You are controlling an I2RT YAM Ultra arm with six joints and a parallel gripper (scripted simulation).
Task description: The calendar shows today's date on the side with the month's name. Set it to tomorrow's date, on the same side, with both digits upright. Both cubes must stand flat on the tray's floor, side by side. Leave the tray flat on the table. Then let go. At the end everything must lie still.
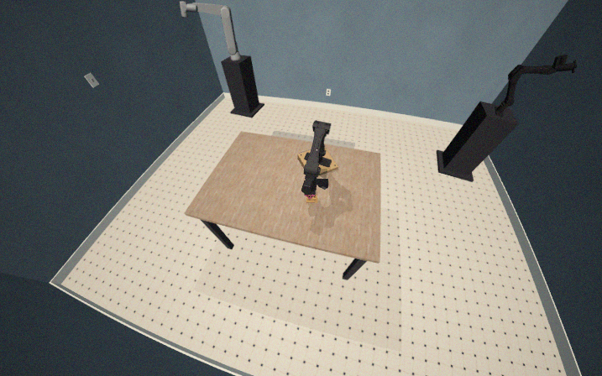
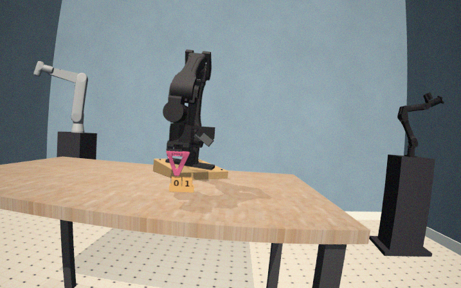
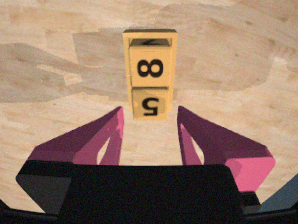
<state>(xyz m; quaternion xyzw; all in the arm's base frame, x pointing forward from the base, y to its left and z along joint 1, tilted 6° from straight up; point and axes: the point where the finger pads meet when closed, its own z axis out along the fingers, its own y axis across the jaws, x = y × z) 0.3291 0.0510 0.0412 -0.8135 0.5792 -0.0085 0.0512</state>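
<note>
My hand is 30 mm above the digit cube. Also, from my hand: tan tray (10 mm behind, 20 mm to the left, 50 mm below).
</note>
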